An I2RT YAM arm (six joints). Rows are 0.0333 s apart.
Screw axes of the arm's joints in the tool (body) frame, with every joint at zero. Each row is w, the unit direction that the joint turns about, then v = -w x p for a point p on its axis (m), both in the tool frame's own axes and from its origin. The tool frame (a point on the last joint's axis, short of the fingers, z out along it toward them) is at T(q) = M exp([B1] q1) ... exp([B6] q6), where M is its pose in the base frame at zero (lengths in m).
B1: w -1 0 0 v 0.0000 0.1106 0.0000
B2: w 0 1 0 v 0.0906 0.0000 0.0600
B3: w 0 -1 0 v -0.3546 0.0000 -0.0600
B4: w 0 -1 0 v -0.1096 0.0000 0.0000
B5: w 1 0 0 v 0.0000 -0.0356 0.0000
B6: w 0 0 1 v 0.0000 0.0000 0.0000
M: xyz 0.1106 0.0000 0.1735 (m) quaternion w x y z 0.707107 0 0.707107 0
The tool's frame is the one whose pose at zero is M.
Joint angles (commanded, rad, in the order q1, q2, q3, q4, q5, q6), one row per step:
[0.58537, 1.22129, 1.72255, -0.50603, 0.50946, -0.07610]
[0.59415, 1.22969, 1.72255, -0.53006, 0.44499, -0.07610]
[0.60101, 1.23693, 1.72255, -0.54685, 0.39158, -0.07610]
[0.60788, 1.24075, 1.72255, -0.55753, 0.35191, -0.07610]
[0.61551, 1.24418, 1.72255, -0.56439, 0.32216, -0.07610]
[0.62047, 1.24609, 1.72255, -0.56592, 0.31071, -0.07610]
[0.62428, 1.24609, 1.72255, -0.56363, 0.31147, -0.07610]
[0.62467, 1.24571, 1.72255, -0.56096, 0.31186, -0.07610]
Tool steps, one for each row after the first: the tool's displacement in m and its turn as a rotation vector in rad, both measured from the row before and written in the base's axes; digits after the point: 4 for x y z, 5 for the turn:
[0.0016, 0.0059, -0.0043, -0.01691, 0.02770, 0.07324]
[0.0013, 0.0048, -0.0033, -0.01135, 0.02134, 0.06021]
[0.0001, 0.0036, -0.0020, -0.00601, 0.01347, 0.04645]
[-0.0001, 0.0033, -0.0015, -0.00394, 0.00980, 0.03728]
[-0.0001, 0.0018, -0.0006, -0.00118, 0.00339, 0.01637]
[-0.0005, 0.0007, 0.0002, 0.00128, -0.00190, 0.00305]
[-0.0002, 0.0000, 0.0004, 0.00176, -0.00249, 0.00000]

